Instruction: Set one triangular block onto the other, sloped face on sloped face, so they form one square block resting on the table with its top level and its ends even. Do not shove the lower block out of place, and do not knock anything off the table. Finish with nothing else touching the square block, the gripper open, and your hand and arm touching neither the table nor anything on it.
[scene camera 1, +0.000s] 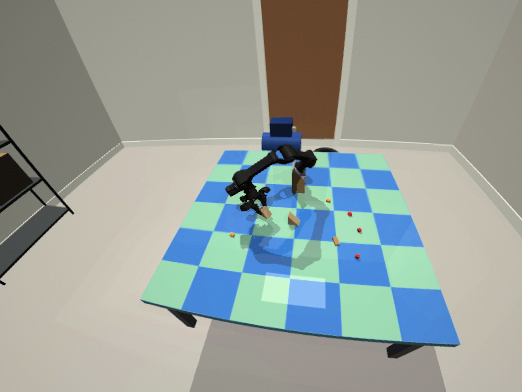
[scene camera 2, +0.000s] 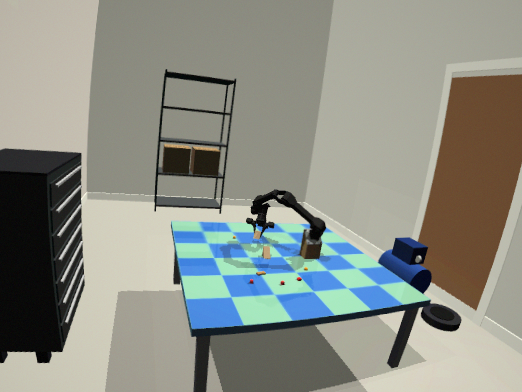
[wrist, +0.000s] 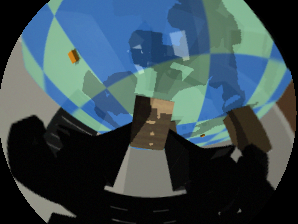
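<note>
A triangular block (wrist: 151, 117) is held by the gripper (wrist: 148, 127).
</note>
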